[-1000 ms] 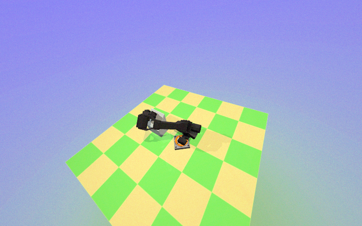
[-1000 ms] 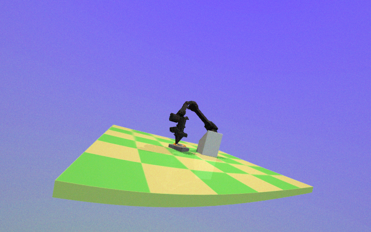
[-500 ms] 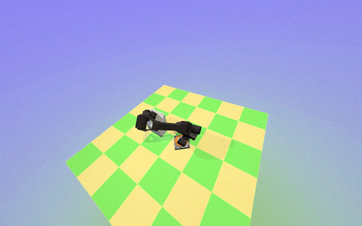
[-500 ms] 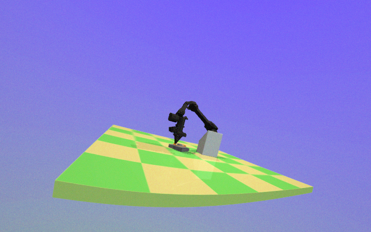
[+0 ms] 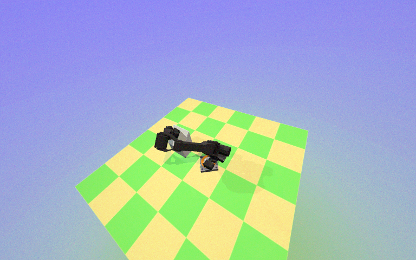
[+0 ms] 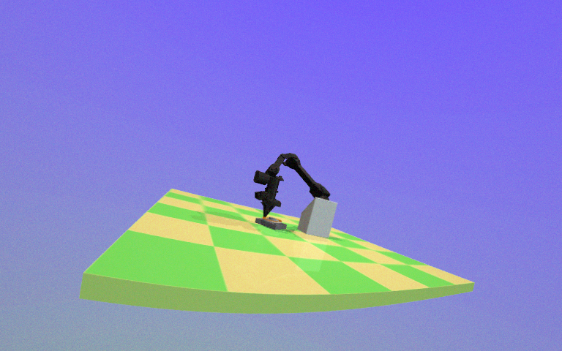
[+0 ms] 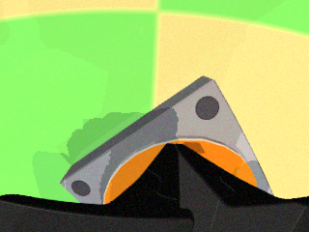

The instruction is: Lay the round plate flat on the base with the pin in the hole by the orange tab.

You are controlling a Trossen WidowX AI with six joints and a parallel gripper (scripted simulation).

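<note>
My gripper tip is now 50 mm past the square grey base, 20 mm to the left of it and 20 mm above it. Round my gripper tip: round plate 30 mm behind, 10 mm to the right.
</note>
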